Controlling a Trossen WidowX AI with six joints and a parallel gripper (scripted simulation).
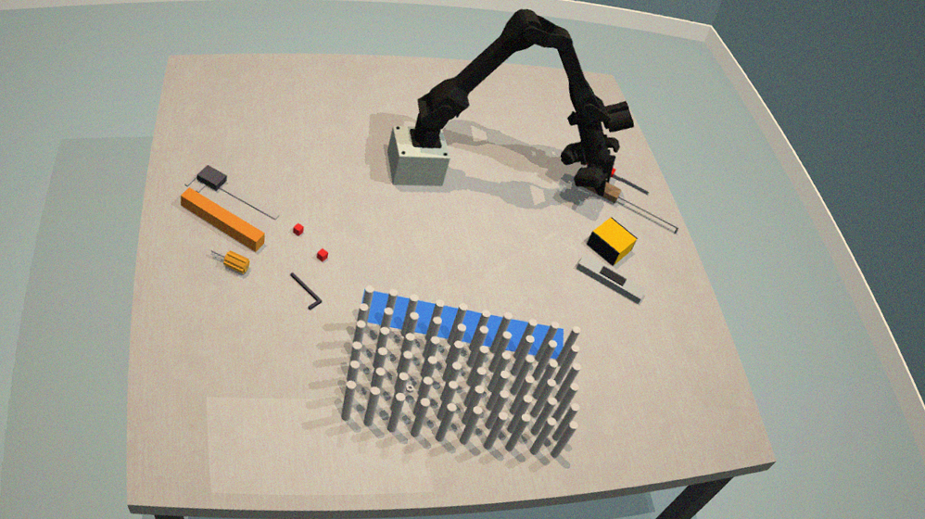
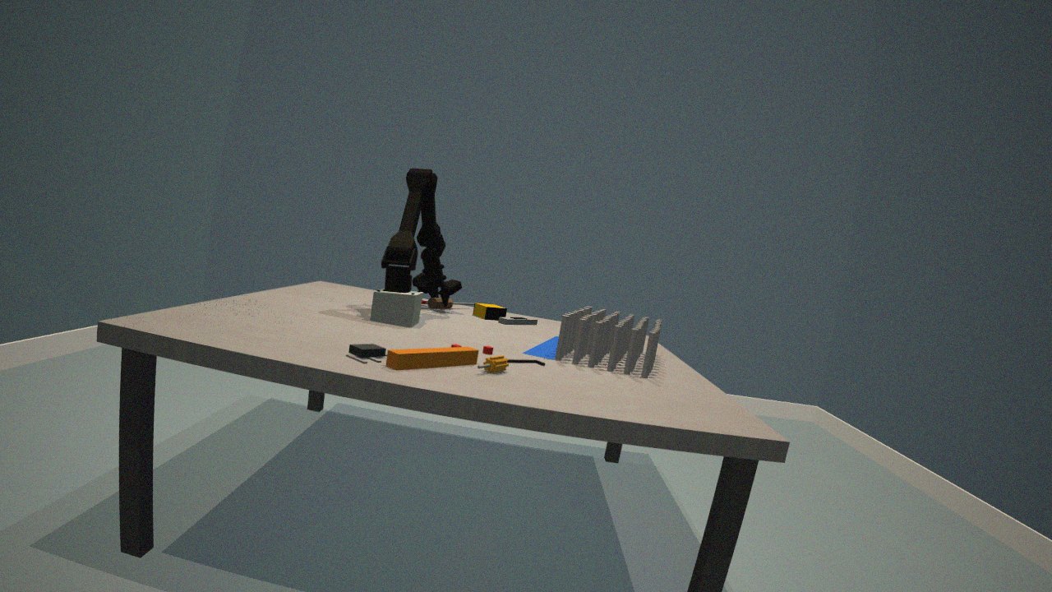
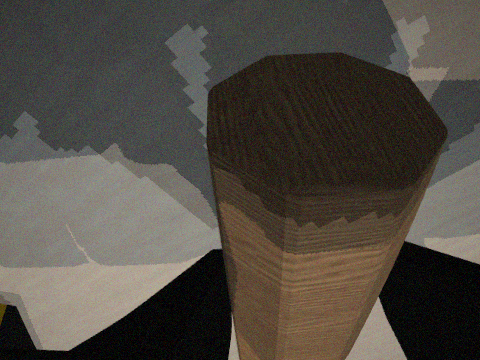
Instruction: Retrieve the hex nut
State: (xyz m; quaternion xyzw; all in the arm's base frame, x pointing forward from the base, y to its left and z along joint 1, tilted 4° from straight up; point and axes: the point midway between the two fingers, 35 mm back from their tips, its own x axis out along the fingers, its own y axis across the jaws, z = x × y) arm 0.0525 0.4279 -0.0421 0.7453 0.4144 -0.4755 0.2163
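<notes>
Right now my gripper tip is 70 mm past the red-handled tool, 60 mm to the right of it and 10 mm above it. Also, from my gripper tip: blue taped strip: 390 mm ahead, 410 mm to the right, 10 mm below; hex nut: 540 mm ahead, 540 mm to the right, 10 mm below; grey bar: 270 mm ahead, 60 mm to the right.
</notes>
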